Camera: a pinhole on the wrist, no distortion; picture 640 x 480 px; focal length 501.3 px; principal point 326.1 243.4 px. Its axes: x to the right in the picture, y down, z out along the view. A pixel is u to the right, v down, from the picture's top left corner.
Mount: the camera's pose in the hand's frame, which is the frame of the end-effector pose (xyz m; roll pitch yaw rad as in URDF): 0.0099 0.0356 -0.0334 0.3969 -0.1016 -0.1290
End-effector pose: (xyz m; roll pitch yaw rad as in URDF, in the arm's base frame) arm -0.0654 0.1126 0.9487 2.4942 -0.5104 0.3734
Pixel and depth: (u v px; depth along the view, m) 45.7 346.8 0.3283
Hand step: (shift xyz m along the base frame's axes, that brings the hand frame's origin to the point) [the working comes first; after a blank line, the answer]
In the camera's frame: -0.1836 0.0677 0.3283

-0.0124 -0.1827 -0.2957
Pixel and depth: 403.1 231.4 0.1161
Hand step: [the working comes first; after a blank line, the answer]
In the camera's frame: 0.0178 -0.0028 0.1161

0.0516 -0.0171 -0.0527
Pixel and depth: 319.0 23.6 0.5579
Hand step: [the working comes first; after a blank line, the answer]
In the camera's frame: -0.0079 -0.2446 0.5579

0.1383 0.1445 -0.5225
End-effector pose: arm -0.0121 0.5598 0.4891 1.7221 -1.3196 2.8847
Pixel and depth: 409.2 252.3 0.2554
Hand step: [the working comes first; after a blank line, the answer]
In the camera's frame: 0.0423 0.0045 0.2554

-0.0393 0.2125 -0.0075
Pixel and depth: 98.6 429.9 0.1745
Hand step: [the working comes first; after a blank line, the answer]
In the camera's frame: -0.0792 0.0649 0.1745

0.0761 0.1332 -0.0806
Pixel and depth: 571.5 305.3 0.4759
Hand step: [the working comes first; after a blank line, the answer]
In the camera's frame: 0.2330 0.0588 0.4759

-0.1058 0.4690 0.1255
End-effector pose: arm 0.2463 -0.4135 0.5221 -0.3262 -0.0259 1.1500
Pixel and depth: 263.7 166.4 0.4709
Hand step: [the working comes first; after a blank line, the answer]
In the camera's frame: -0.0586 -0.0723 0.4709

0.0110 -0.1489 0.4059
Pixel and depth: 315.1 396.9 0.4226
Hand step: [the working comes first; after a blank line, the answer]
In the camera's frame: -0.0093 0.1294 0.4226

-0.1411 -0.0015 0.3809
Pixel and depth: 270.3 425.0 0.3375
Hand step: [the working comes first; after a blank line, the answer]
In the camera's frame: -0.0376 0.1223 0.3375

-0.1471 -0.0142 0.2920
